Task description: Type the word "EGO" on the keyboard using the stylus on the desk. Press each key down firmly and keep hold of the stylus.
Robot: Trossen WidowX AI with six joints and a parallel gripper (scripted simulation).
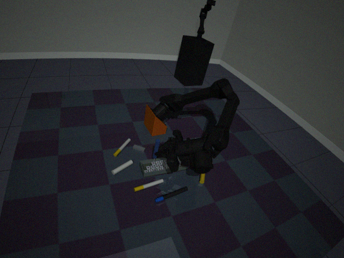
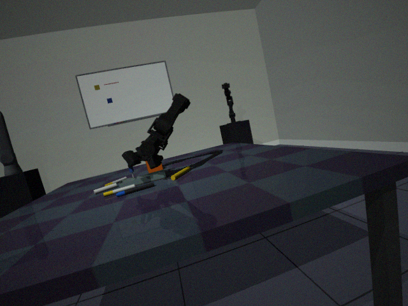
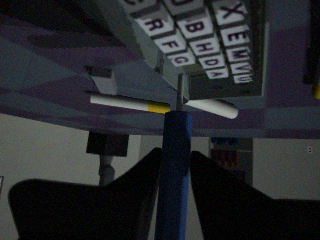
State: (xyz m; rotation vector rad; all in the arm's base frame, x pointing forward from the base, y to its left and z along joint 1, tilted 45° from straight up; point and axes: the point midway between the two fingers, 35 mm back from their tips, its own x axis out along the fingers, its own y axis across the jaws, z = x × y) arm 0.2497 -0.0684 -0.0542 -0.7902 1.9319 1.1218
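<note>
The E key lies 4 cm ahead of my gripper tip, 1 cm to the left of it and 7 cm below it. The rest, counted from my gripper tip: yellow marker: 10 cm ahead, 20 cm to the left, 7 cm below; then stylus: 1 cm below; then grey eraser: 11 cm behind, 2 cm to the right, 8 cm below.
</note>
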